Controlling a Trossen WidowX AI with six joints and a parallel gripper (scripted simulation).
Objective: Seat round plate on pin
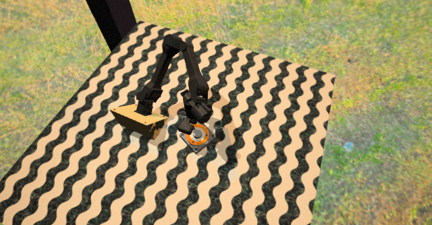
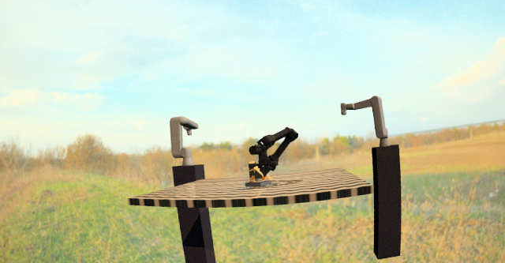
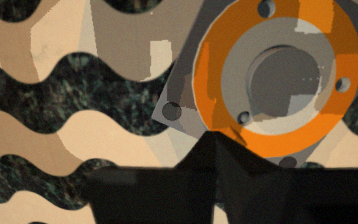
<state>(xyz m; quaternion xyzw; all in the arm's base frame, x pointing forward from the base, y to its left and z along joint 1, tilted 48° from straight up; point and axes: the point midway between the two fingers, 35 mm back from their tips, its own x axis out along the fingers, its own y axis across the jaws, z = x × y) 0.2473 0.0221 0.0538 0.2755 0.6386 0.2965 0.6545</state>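
Right now my gripper tip is 20 mm short of the round orange plate, 30 mm to the left of it and 10 mm above it. From my gripper tip the other things lie so: square grey base: 30 mm ahead, 40 mm to the right, 20 mm below.
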